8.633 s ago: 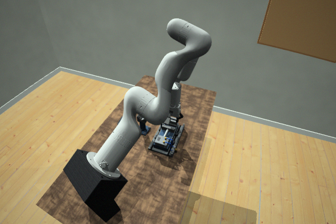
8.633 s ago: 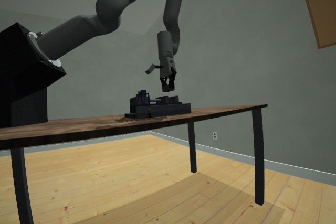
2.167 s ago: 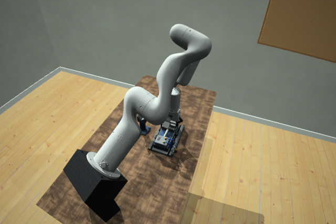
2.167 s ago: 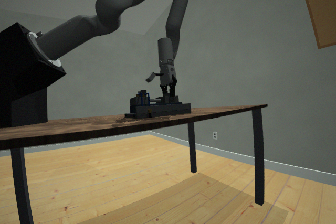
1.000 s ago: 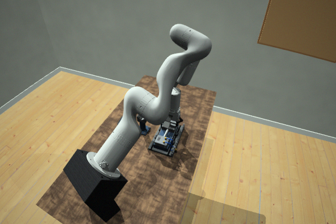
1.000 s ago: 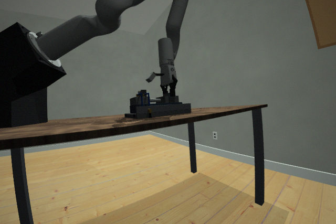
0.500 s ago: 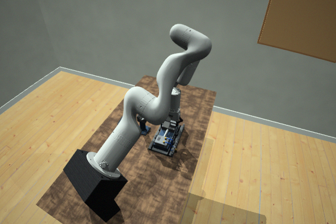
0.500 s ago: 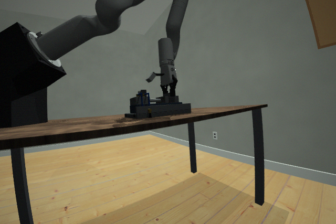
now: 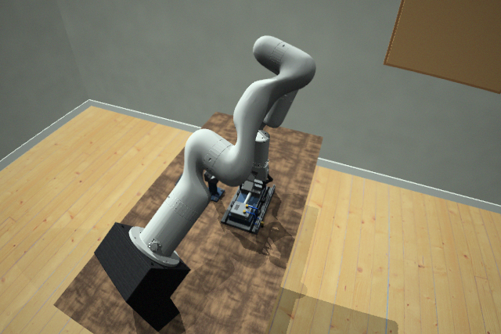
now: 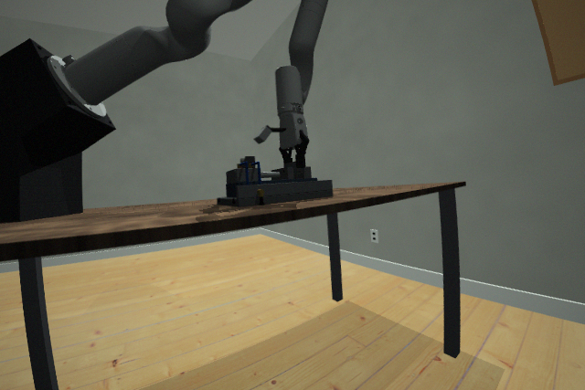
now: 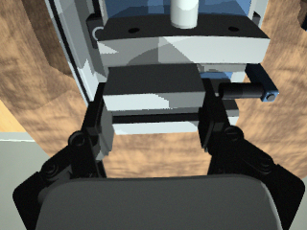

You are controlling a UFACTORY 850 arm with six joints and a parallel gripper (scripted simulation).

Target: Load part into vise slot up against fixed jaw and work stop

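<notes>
My hand is 1 cm above the part. From my hand the other things lie so: cylinder rod (7 cm behind, 6 cm to the left, 3 cm below); work stop (3 cm ahead, 6 cm to the left, 2 cm below); moving jaw (2 cm behind, 3 cm to the left, 3 cm below).
</notes>
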